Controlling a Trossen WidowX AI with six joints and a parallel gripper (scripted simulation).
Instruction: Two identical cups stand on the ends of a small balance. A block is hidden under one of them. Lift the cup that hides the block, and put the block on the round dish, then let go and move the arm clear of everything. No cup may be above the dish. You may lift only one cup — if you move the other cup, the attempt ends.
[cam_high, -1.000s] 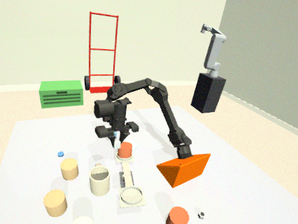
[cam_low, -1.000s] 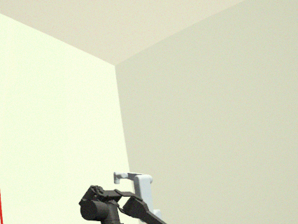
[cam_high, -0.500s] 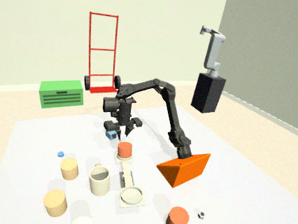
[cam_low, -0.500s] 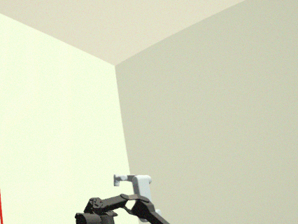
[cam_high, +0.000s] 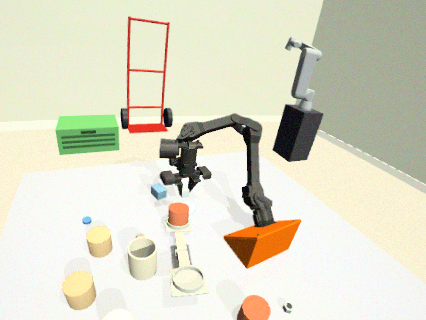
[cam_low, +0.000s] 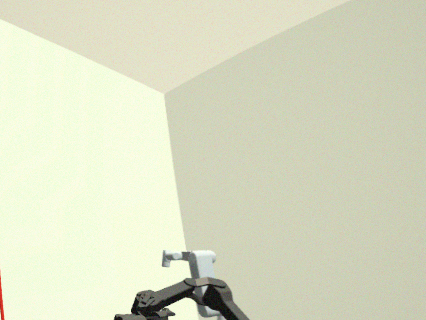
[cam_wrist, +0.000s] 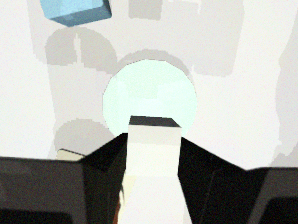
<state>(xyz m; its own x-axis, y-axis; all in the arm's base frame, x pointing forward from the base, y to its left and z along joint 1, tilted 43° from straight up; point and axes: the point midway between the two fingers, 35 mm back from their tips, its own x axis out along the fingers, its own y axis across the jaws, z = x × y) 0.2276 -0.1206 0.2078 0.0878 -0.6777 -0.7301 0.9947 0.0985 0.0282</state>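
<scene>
My gripper tip is now 7 cm above the pale round dish. Also, from my gripper tip: beige mug 24 cm to the left, 20 cm ahead, 3 cm below; white block 1 cm above; small blue disc 36 cm ahead, 7 cm below, 1 cm to the right.
</scene>
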